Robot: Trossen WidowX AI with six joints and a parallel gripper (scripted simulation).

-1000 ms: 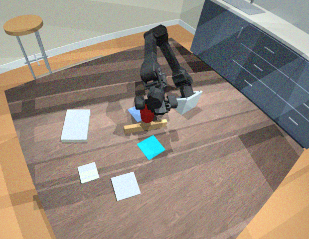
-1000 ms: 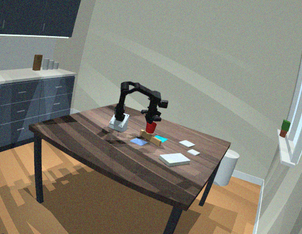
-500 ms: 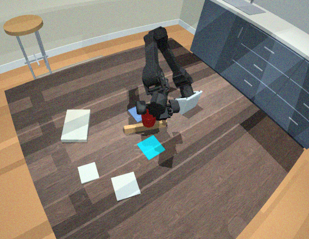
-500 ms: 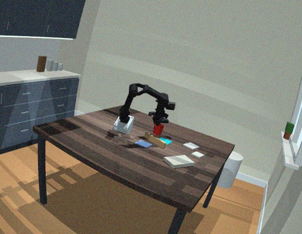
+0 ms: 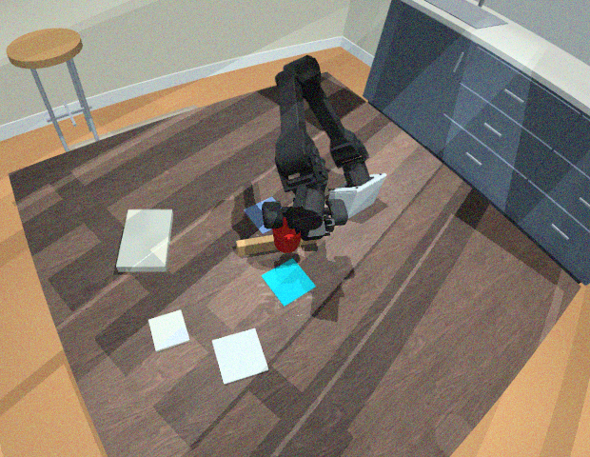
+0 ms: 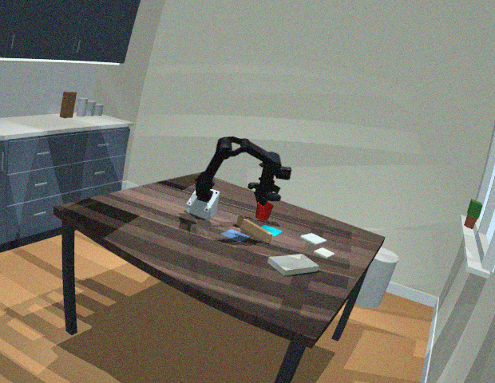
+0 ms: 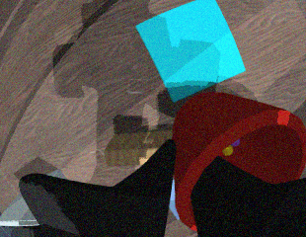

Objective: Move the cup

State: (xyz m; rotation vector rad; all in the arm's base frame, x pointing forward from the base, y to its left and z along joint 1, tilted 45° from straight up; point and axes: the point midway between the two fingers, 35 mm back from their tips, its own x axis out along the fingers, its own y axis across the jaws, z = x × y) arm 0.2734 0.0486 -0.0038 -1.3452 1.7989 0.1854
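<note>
Now: the yellow marble 4 cm to the right of my gripper tip, 3 cm ahead of it and 2 cm below it. From my gripper tip the other things lie so: red cup (3 cm ahead, 2 cm to the right); then cyan pad (11 cm below, 6 cm ahead, 4 cm to the left); then wooden bar (9 cm below, 6 cm to the right, 1 cm ahead).
</note>
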